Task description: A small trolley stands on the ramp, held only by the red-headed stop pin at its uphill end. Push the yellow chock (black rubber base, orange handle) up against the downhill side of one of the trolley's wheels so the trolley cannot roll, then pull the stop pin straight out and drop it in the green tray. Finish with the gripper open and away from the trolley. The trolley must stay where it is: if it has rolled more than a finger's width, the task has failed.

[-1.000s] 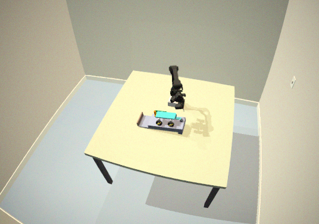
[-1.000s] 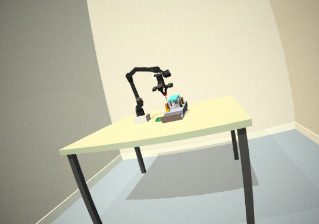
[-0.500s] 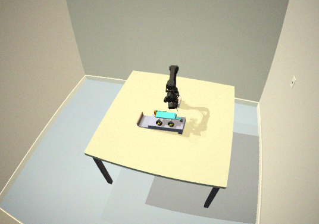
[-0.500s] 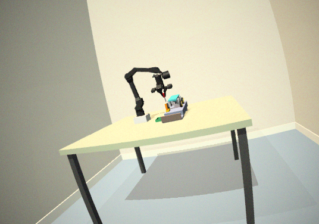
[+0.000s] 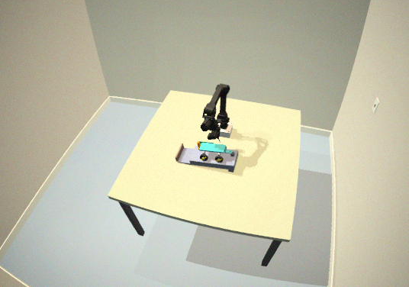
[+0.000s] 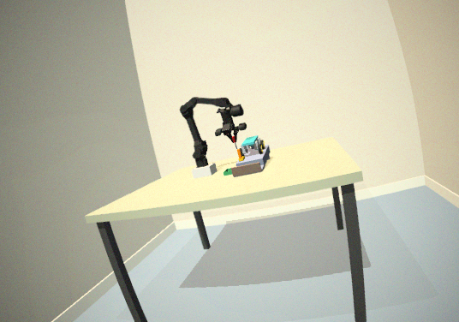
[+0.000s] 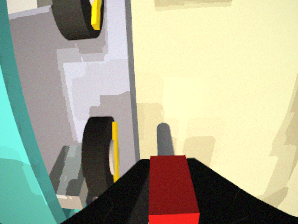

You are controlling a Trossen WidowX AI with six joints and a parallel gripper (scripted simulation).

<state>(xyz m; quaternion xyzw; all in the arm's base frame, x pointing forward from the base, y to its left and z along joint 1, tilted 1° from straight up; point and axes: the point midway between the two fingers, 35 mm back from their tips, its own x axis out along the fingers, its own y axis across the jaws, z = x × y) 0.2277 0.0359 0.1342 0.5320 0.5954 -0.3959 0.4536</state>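
Now: the green tray 17 cm below my gripper tip, 11 cm to the right of it and 2 cm behind it. Round my gripper tip: yellow chock (11 cm to the right, 8 cm below, 6 cm ahead); red-headed stop pin (right at my gripper tip); teal trolley (10 cm ahead, 4 cm below).
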